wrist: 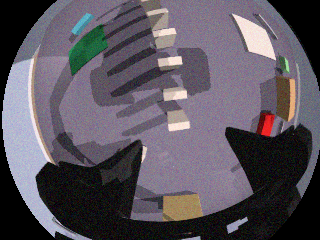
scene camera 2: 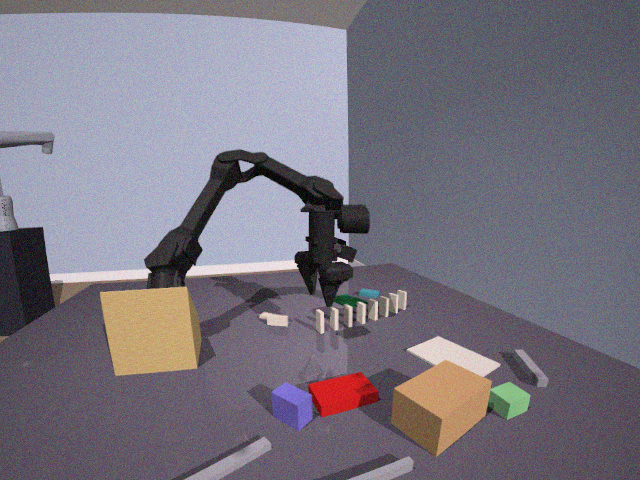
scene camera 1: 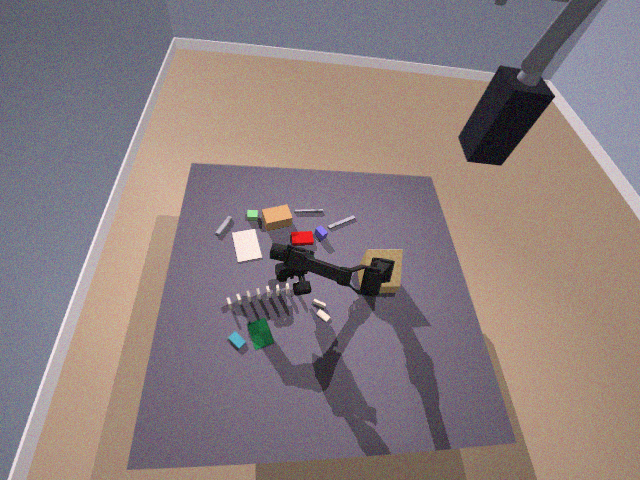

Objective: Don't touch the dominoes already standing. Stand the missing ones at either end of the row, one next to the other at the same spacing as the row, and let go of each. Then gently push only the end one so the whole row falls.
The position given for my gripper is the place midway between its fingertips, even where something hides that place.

My gripper (scene camera 2: 320, 300) is open and holds nothing. Further things: a white sheet (scene camera 2: 434, 351), a green tile (wrist: 88, 47) and a purple cube (scene camera 2: 291, 405).
The white sheet also shows in the wrist view (wrist: 256, 40) and in scene camera 1 (scene camera 1: 246, 244). My gripper also shows in the wrist view (wrist: 186, 138). The wrist view does not show the purple cube, which is hidden by my gripper.
